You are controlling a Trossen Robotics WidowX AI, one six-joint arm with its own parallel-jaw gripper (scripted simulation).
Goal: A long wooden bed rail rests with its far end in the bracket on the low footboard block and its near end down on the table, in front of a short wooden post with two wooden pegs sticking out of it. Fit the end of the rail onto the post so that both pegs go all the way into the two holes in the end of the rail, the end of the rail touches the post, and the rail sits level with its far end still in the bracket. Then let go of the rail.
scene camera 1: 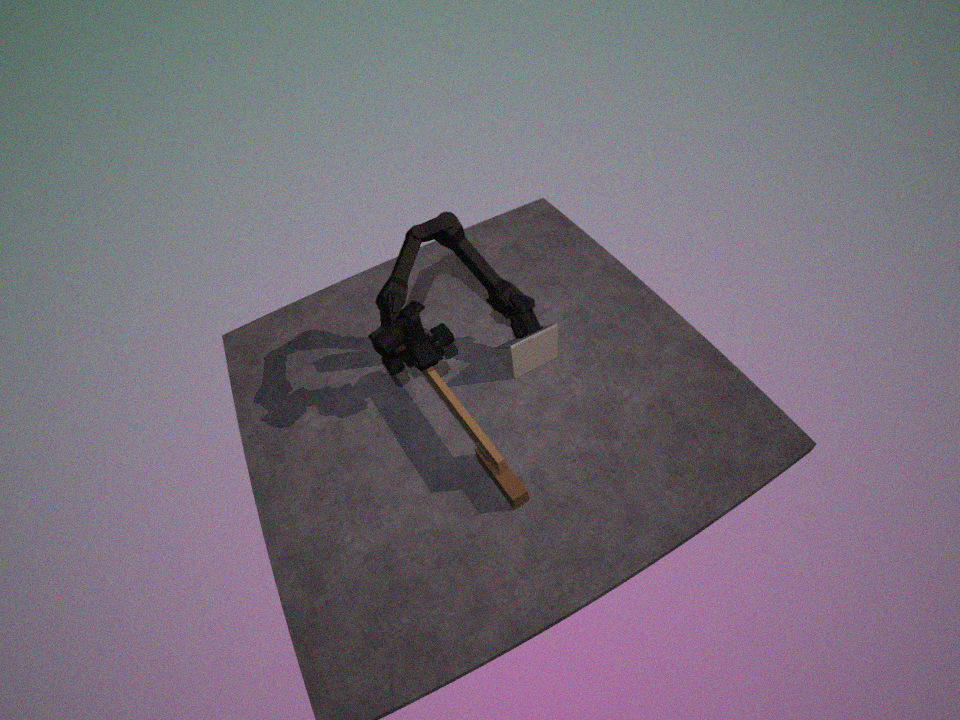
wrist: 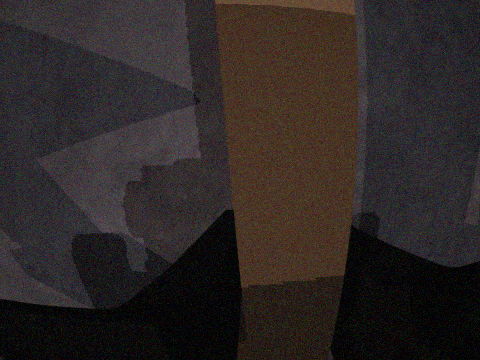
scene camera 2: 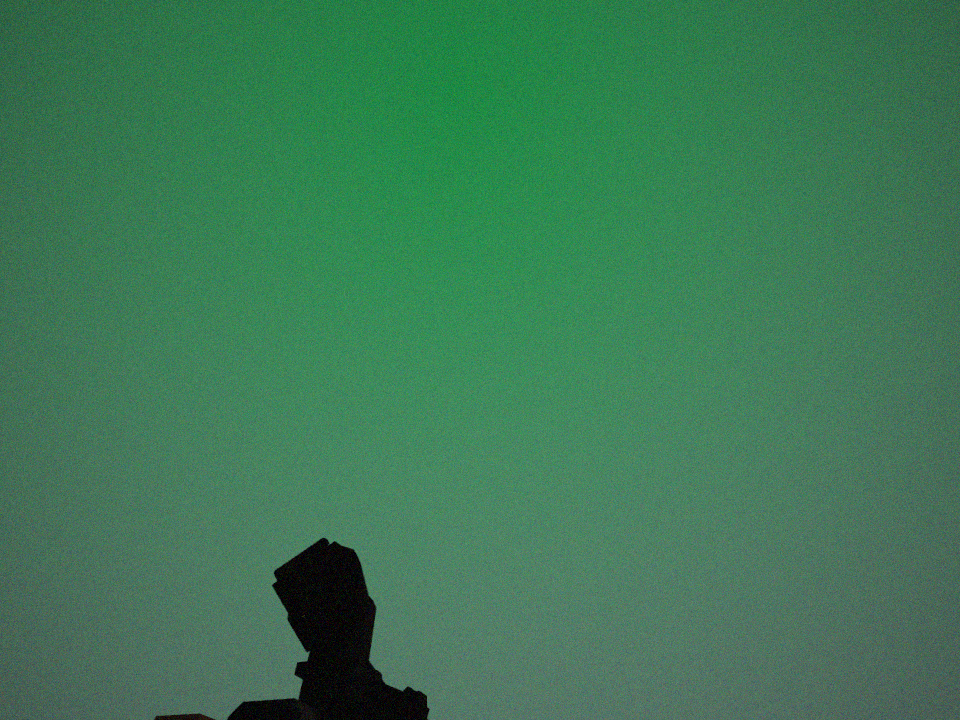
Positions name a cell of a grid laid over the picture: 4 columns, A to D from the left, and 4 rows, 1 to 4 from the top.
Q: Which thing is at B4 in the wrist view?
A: My gripper.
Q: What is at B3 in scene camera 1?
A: My gripper.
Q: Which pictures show the wooden bed rail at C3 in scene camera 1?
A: Scene camera 1 and the wrist view only.
